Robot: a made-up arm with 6 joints. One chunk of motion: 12 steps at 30 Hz.
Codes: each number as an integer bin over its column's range. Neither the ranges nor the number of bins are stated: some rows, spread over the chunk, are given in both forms.
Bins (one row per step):
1: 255 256 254 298 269 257
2: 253 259 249 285 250 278
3: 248 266 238 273 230 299
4: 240 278 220 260 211 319
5: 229 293 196 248 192 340
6: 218 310 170 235 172 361
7: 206 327 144 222 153 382
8: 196 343 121 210 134 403
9: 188 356 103 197 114 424
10: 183 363 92 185 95 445
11: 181 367 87 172 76 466
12: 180 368 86 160 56 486
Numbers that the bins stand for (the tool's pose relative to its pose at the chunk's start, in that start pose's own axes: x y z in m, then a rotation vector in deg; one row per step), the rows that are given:
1: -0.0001 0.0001 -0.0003 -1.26 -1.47 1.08
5: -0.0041 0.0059 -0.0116 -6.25 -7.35 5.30
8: -0.0093 0.0137 -0.0263 -10.04 -11.77 8.50
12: -0.0118 0.0176 -0.0332 -15.03 -17.73 12.73
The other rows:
2: -0.0004 0.0005 -0.0013 -2.56 -2.92 2.14
3: -0.0012 0.0016 -0.0034 -3.75 -4.45 3.21
4: -0.0024 0.0035 -0.0069 -5.05 -5.90 4.23
6: -0.0059 0.0085 -0.0167 -7.55 -8.87 6.37
7: -0.0077 0.0112 -0.0218 -8.84 -10.32 7.44
9: -0.0106 0.0157 -0.0298 -11.34 -13.30 9.57
10: -0.0114 0.0168 -0.0320 -12.54 -14.75 10.64
11: -0.0117 0.0175 -0.0330 -13.83 -16.20 11.71

